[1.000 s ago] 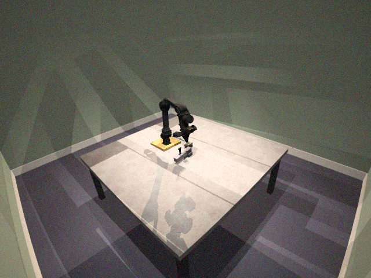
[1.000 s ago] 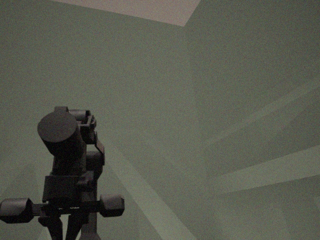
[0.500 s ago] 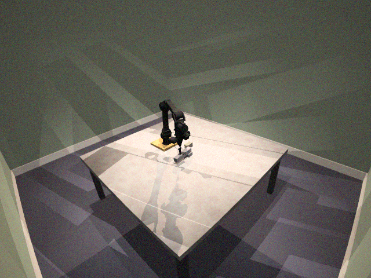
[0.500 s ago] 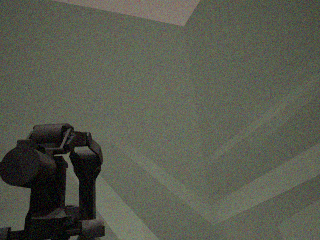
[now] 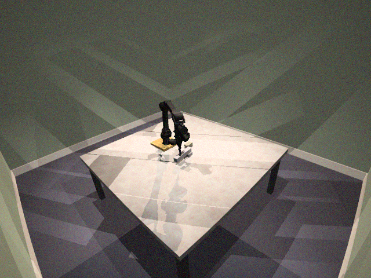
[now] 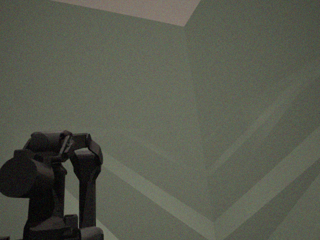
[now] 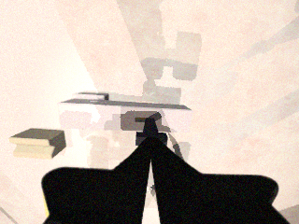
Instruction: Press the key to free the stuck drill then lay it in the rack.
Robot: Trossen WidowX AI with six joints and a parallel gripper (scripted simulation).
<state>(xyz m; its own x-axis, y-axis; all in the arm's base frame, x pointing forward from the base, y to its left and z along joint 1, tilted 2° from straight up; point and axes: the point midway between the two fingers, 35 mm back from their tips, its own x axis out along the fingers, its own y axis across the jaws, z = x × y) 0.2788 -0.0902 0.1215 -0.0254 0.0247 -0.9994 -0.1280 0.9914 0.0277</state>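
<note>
Right now my gripper tip is 3 cm above the small dark part. The rest, counted from my gripper tip: grey fixture 8 cm below, 4 cm to the left, 1 cm behind; then rack 19 cm to the left, 10 cm below, 10 cm behind.
</note>
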